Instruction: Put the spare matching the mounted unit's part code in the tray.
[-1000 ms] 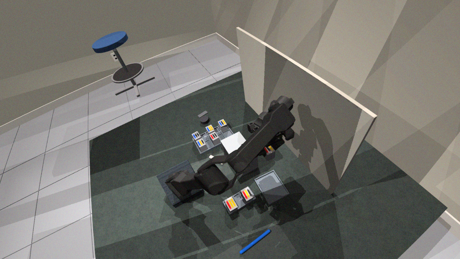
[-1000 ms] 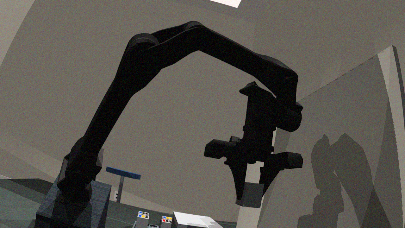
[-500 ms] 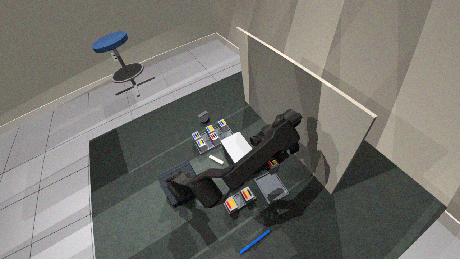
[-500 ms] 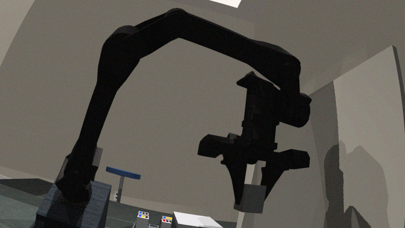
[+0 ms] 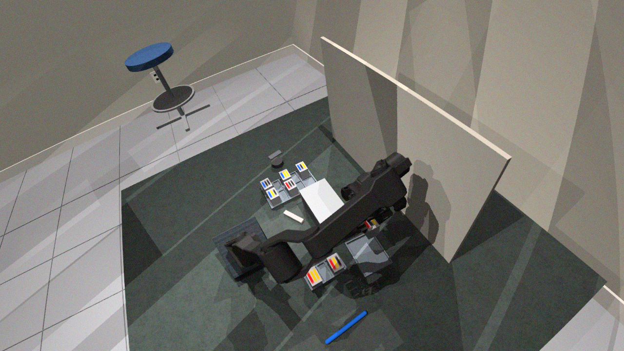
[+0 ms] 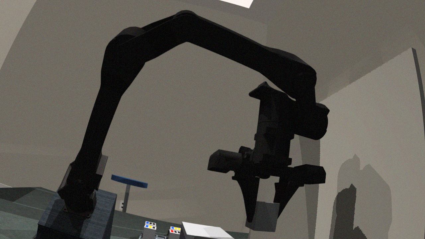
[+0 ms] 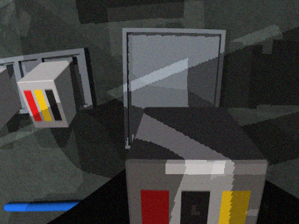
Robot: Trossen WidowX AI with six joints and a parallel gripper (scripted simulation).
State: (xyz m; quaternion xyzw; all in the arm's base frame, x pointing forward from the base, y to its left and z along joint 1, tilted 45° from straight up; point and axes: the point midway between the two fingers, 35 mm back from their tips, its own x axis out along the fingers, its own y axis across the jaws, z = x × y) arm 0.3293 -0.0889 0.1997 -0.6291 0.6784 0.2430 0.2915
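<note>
Right now my gripper tip is 150 mm above the grey tray. Round my gripper tip: wall panel: 200 mm ahead, 180 mm to the left, 70 mm above; mounted unit: 30 mm behind, 200 mm to the left, 100 mm below; blue pen: 180 mm behind, 140 mm to the right, 150 mm below.
</note>
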